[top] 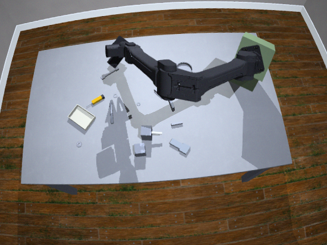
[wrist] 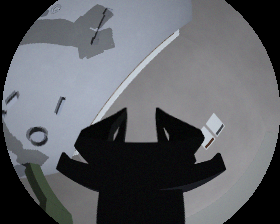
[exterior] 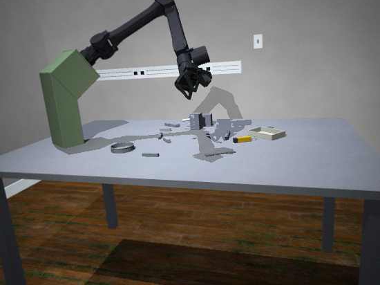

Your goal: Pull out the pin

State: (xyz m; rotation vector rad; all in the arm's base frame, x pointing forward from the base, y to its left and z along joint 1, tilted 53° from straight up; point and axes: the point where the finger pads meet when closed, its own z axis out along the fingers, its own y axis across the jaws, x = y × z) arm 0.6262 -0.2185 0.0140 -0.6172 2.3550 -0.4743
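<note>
Now: hand 39 cm to the right of the pale pin, 21 cm past it and 18 cm above it. Round my hand: long bar 28 cm to the left, 23 cm below, 3 cm ahead; then white tray 32 cm to the left, 22 cm below, 20 cm ahead; then metal ring 34 cm behind, 22 cm below, 1 cm to the right.
</note>
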